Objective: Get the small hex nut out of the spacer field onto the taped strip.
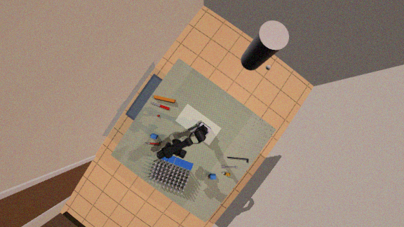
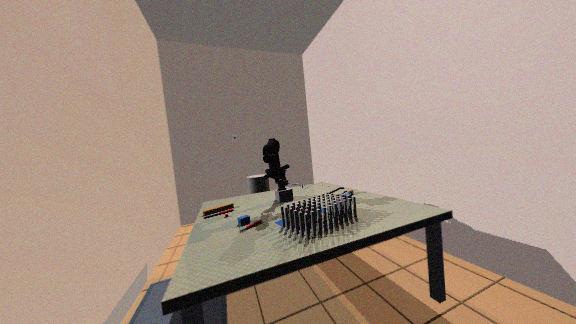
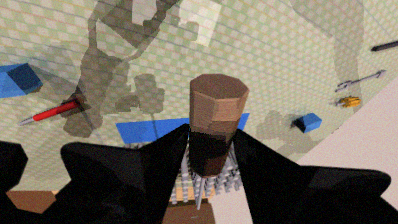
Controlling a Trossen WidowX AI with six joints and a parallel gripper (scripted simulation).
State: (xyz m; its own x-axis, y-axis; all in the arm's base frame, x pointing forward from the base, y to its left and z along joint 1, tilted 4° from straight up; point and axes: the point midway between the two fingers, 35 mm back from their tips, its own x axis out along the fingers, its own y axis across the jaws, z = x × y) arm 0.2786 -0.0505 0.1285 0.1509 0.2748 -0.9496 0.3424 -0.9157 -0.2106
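The blue taped strip is 180 mm below my gripper tip, 170 mm ahead of it and 70 mm to the left of it. From my gripper tip the other things lie so: orange bar (460 mm to the right, 240 mm behind, 170 mm below); thin red tool (260 mm to the right, 220 mm ahead, 180 mm below); brown-handled tool (100 mm ahead, 40 mm to the left).
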